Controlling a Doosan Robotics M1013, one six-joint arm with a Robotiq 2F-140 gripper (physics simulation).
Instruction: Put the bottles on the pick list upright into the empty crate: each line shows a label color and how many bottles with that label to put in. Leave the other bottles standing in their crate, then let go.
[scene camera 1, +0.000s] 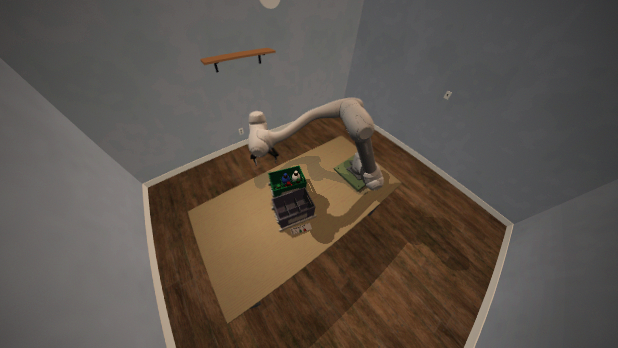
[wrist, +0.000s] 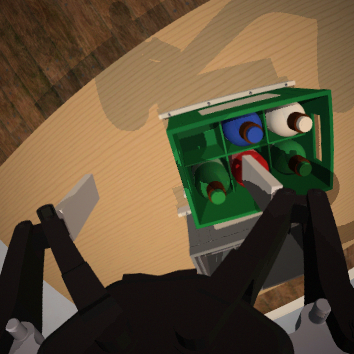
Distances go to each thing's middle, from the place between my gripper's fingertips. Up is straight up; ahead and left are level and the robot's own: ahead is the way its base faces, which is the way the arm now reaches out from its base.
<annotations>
I see my gripper 120 mm past the blue bottle (wrist: 242, 130), 60 mm to the right of it and 220 mm above it.
</annotations>
